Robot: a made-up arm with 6 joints. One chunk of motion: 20 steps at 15 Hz.
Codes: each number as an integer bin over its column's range. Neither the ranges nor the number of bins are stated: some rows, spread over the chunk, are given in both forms.
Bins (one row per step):
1: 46 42 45 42 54 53
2: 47 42 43 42 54 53
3: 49 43 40 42 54 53
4: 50 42 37 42 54 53
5: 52 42 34 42 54 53
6: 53 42 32 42 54 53
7: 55 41 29 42 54 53
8: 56 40 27 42 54 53
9: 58 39 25 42 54 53
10: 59 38 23 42 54 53
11: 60 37 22 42 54 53
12: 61 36 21 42 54 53
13: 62 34 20 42 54 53
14: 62 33 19 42 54 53
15: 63 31 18 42 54 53
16: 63 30 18 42 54 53
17: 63 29 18 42 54 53
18: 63 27 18 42 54 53
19: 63 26 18 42 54 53
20: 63 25 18 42 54 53
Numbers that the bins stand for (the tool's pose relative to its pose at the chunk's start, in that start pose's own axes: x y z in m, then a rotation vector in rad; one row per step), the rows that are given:
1: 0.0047 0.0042 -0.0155 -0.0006 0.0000 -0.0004
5: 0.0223 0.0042 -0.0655 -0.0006 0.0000 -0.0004
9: 0.0399 -0.0161 -0.1064 -0.0006 0.0000 -0.0004
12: 0.0487 -0.0364 -0.1245 -0.0006 0.0000 -0.0004
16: 0.0545 -0.0770 -0.1382 -0.0006 0.0000 -0.0004
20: 0.0545 -0.1108 -0.1382 -0.0006 0.0000 -0.0004
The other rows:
2: 0.0077 0.0042 -0.0245 -0.0006 0.0000 -0.0004
3: 0.0135 0.0110 -0.0382 -0.0006 0.0000 -0.0004
4: 0.0165 0.0042 -0.0518 -0.0006 0.0000 -0.0004
6: 0.0253 0.0042 -0.0745 -0.0006 0.0000 -0.0004
7: 0.0311 -0.0025 -0.0882 -0.0006 0.0000 -0.0004
8: 0.0340 -0.0093 -0.0973 -0.0006 0.0000 -0.0004
10: 0.0428 -0.0228 -0.1155 -0.0006 0.0000 -0.0004
11: 0.0458 -0.0296 -0.1200 -0.0006 0.0000 -0.0004
13: 0.0516 -0.0499 -0.1291 -0.0006 0.0000 -0.0004
14: 0.0516 -0.0567 -0.1336 -0.0006 0.0000 -0.0004
15: 0.0545 -0.0702 -0.1382 -0.0006 0.0000 -0.0004
17: 0.0545 -0.0837 -0.1382 -0.0006 0.0000 -0.0004
18: 0.0545 -0.0973 -0.1382 -0.0006 0.0000 -0.0004
19: 0.0545 -0.1040 -0.1382 -0.0006 0.0000 -0.0004

